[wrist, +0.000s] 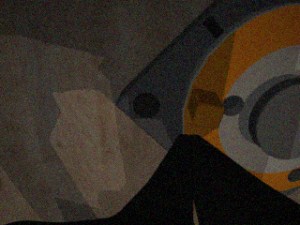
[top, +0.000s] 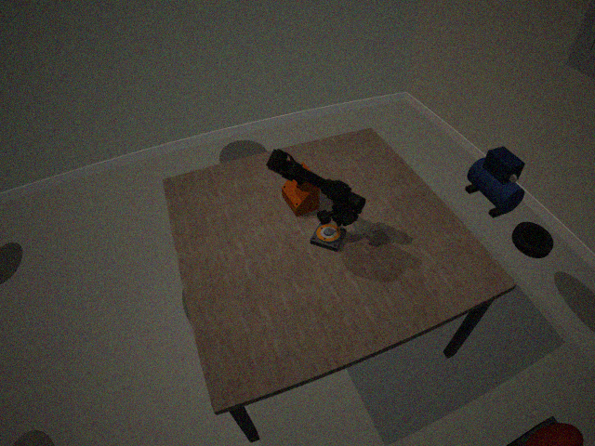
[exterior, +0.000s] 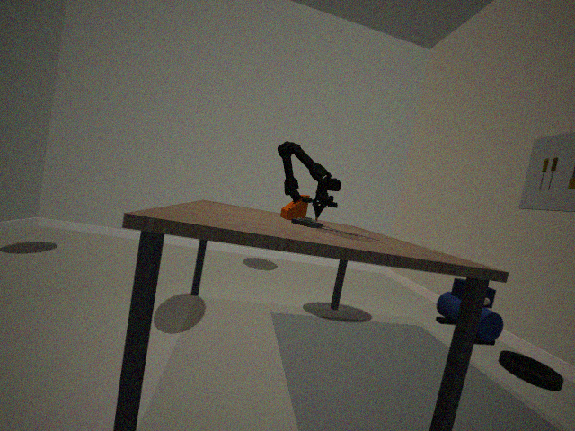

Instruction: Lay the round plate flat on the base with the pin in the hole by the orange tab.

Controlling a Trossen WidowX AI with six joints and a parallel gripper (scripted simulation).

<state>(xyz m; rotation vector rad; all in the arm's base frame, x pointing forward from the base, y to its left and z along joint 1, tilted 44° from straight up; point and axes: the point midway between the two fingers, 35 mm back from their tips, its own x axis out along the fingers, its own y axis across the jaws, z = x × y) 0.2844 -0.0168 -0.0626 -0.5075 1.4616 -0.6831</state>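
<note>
The round plate is 3 cm to the right of my gripper tip, 1 cm below it and 1 cm ahead of it. The rest, counted from my gripper tip: base (5 cm to the right, 2 cm below).
</note>
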